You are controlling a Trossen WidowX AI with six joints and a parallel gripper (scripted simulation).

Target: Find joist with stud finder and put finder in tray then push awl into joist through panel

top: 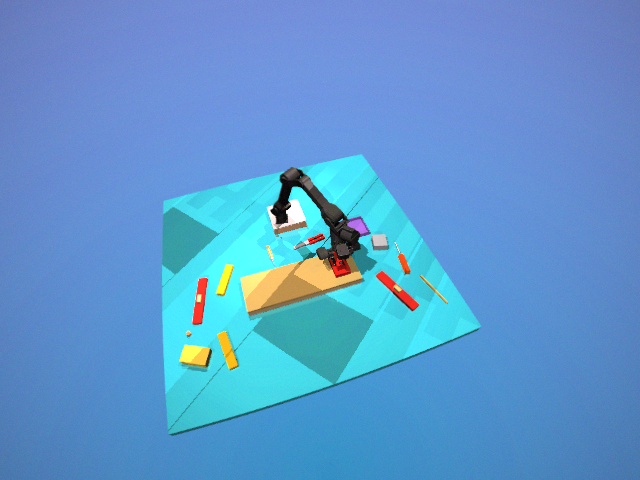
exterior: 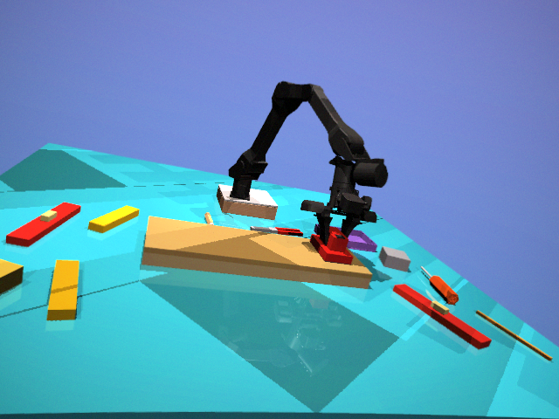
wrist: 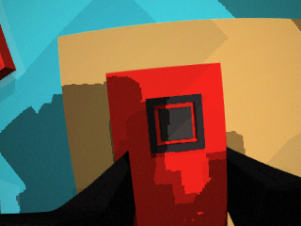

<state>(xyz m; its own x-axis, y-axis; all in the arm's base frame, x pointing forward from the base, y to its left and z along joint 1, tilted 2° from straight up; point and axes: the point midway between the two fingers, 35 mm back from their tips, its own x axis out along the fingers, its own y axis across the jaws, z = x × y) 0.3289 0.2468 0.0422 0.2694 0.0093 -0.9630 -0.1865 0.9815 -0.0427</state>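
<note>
Now: the purple tray 250 mm behind my gripper tip, 100 mm to the left of it and 50 mm below it. Also, from my gripper tip: grey block: 130 mm behind, 220 mm to the left, 50 mm below; stud finder: 10 mm ahead, 20 mm above; awl: 130 mm behind, 310 mm to the right, 60 mm below.
</note>
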